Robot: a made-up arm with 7 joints. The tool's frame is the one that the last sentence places.
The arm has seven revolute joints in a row. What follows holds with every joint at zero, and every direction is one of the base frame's. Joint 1 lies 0.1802 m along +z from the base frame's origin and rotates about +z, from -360 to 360 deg. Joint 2 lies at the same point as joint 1 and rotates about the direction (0, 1, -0.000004), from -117.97 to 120 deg. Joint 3 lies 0.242 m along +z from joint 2 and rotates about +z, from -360 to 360 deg. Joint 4 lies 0.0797 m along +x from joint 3 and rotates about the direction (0, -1, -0.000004), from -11 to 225 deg. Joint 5 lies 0.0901 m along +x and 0.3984 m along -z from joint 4 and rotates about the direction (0, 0.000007, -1), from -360 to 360 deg. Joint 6 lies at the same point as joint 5 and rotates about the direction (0, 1, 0.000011), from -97 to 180 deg. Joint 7 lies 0.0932 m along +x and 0.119 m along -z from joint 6 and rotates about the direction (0, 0.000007, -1), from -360 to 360 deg. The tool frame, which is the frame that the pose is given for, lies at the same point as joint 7; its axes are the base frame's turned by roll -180, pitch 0 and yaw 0 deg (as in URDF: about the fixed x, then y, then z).
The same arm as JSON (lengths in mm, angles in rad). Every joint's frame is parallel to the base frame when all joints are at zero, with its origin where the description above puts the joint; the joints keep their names.
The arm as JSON. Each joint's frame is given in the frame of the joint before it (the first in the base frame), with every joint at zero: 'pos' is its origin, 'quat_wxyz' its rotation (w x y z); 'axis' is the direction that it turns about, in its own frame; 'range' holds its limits. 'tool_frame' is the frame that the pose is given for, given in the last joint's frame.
{"length_unit": "mm", "angle_unit": "rad", "joints": [{"joint": "joint 1", "pos": [0.0, 0.0, 180.2], "quat_wxyz": [1.0, 0.0, 0.0, 0.0], "axis": [0.0, 0.0, 1.0], "range": [-6.2832, 6.2832]}, {"joint": "joint 2", "pos": [0.0, 0.0, 0.0], "quat_wxyz": [1.0, 0.0, 0.0, 0.0], "axis": [0.0, 1.0, 0.0], "range": [-2.059, 2.0944]}, {"joint": "joint 3", "pos": [0.0, 0.0, 242.0], "quat_wxyz": [1.0, 0.0, 0.0, 0.0], "axis": [0.0, 0.0, 1.0], "range": [-6.2832, 6.2832]}, {"joint": "joint 4", "pos": [79.7, 0.0, 0.0], "quat_wxyz": [1.0, 0.0, 0.0, 0.0], "axis": [0.0, -1.0, 0.0], "range": [-0.192, 3.927]}, {"joint": "joint 5", "pos": [90.1, 0.0, -398.4], "quat_wxyz": [1.0, 0.0, 0.0, 0.0], "axis": [0.0, 0.0, -1.0], "range": [-6.2832, 6.2832]}, {"joint": "joint 6", "pos": [0.0, 0.0, 0.0], "quat_wxyz": [1.0, 0.0, 0.0, 0.0], "axis": [0.0, 1.0, 0.0], "range": [-1.693, 3.1416]}, {"joint": "joint 7", "pos": [93.2, 0.0, -119.0], "quat_wxyz": [1.0, 0.0, 0.0, 0.0], "axis": [0.0, 0.0, -1.0], "range": [-6.2832, 6.2832]}], "tool_frame": {"pos": [0.0, 0.0, 0.0], "quat_wxyz": [0.0, 1.0, 0.0, 0.0]}}
